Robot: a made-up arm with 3 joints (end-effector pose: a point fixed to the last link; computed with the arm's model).
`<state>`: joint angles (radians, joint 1 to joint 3).
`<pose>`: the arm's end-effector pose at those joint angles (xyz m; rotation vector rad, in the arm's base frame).
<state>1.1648 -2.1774 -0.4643</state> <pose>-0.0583 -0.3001 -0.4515 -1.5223 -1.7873 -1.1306</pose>
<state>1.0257 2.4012 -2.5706</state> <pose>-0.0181 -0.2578 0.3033 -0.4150 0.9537 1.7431</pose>
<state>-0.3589 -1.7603 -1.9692</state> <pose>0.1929 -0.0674 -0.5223 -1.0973 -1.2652 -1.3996</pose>
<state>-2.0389 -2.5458 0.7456</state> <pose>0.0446 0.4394 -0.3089 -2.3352 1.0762 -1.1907</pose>
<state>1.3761 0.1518 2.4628</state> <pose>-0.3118 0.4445 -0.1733 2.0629 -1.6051 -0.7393</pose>
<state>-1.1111 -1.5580 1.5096</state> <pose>0.2514 -0.0569 -0.5512 1.9264 -0.5002 1.9213</pose>
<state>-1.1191 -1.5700 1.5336</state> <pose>0.2546 -0.0486 -0.5501 1.9480 -0.4851 1.9477</pose>
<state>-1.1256 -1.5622 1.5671</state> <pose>0.2540 -0.0482 -0.5508 1.9711 -0.4411 1.9673</pose>
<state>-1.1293 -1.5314 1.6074</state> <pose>0.2489 -0.0575 -0.5537 1.9928 -0.3683 1.9739</pose>
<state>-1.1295 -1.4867 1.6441</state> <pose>0.2407 -0.0737 -0.5572 2.0082 -0.2875 1.9649</pose>
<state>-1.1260 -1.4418 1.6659</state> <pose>0.2318 -0.0918 -0.5599 2.0126 -0.2244 1.9434</pose>
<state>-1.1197 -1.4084 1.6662</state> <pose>0.2246 -0.1071 -0.5612 2.0040 -0.1963 1.9165</pose>
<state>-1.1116 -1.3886 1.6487</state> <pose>0.2194 -0.1181 -0.5615 1.9853 -0.2001 1.8897</pose>
